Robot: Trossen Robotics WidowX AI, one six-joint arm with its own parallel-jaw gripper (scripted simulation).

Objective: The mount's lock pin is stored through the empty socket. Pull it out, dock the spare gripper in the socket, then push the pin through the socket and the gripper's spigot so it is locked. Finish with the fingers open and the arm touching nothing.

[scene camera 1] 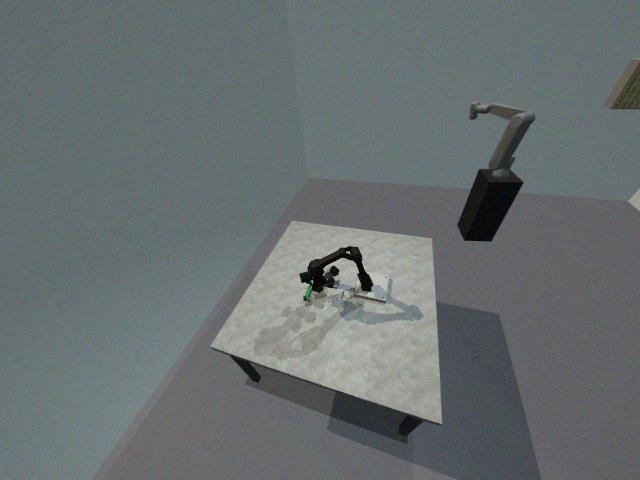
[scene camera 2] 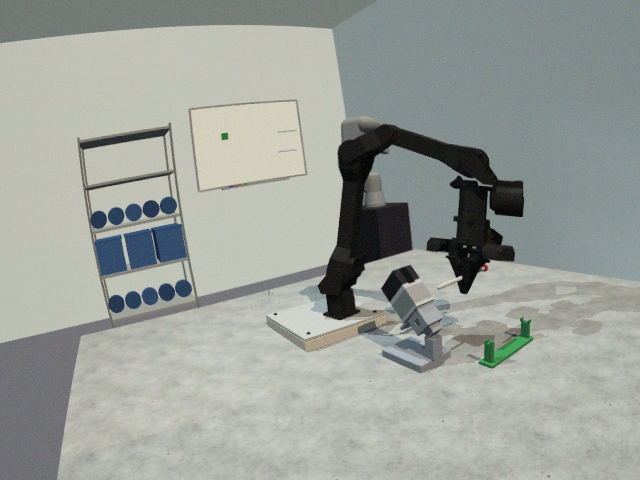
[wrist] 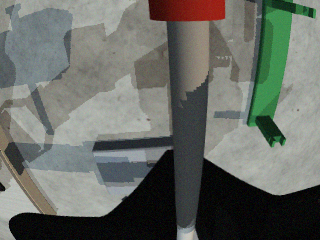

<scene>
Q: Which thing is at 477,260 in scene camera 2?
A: My gripper.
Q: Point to a spare gripper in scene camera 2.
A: At 405,291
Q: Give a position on a green cradle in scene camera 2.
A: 491,359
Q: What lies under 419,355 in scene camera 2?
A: A grey mount.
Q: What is my gripper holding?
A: A lock pin.
</scene>
